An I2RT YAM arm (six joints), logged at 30 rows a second.
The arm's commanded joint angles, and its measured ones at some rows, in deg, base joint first. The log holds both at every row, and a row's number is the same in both.
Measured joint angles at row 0: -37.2 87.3 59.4 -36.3 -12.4 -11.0
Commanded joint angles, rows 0 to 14: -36.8 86.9 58.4 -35.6 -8.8 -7.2; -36.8 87.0 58.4 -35.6 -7.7 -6.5; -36.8 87.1 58.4 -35.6 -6.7 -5.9; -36.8 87.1 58.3 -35.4 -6.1 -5.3; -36.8 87.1 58.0 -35.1 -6.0 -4.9; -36.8 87.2 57.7 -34.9 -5.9 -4.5; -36.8 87.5 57.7 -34.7 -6.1 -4.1; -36.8 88.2 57.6 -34.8 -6.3 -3.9; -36.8 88.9 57.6 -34.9 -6.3 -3.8; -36.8 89.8 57.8 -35.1 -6.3 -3.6; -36.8 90.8 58.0 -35.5 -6.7 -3.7; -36.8 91.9 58.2 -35.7 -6.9 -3.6; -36.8 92.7 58.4 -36.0 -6.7 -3.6; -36.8 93.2 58.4 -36.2 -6.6 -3.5; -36.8 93.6 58.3 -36.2 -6.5 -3.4
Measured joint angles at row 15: -37.2 91.3 58.3 -36.1 -7.4 -4.9
